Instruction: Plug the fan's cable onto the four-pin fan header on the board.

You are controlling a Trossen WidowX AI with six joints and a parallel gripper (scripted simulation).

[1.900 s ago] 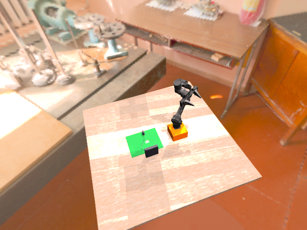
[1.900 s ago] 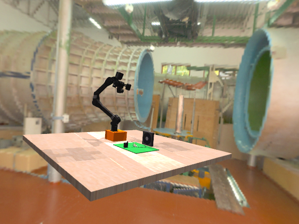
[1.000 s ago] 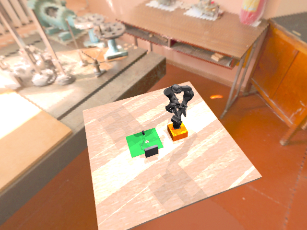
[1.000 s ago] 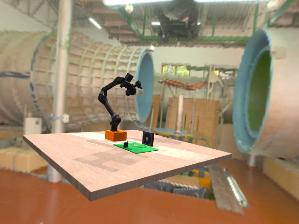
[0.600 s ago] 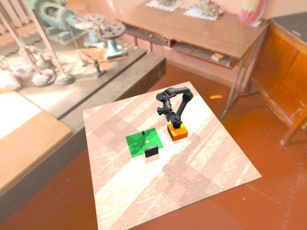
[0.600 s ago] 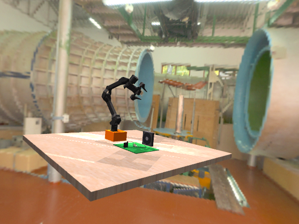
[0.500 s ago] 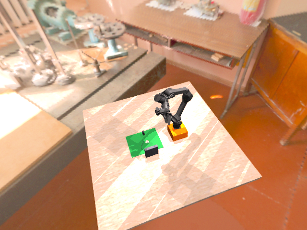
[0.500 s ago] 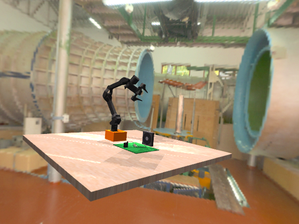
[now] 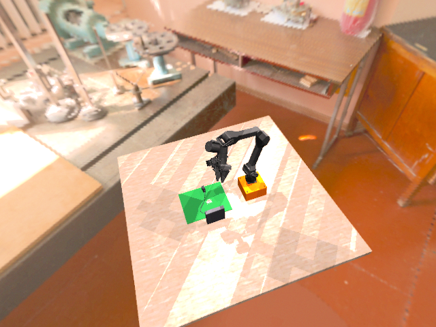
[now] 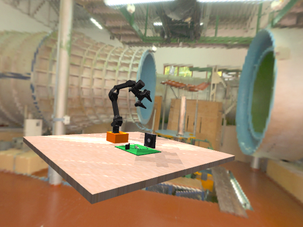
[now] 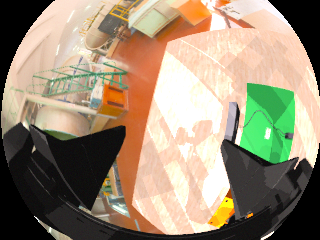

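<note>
My gripper tip is now 100 mm short of the black plug, 230 mm to the left of it and 340 mm above it. The rest, counted from my gripper tip: fan header 70 mm ahead, 130 mm to the right, 360 mm below; green board 100 mm ahead, 140 mm to the right, 380 mm below; fan 50 mm ahead, 310 mm below.
</note>
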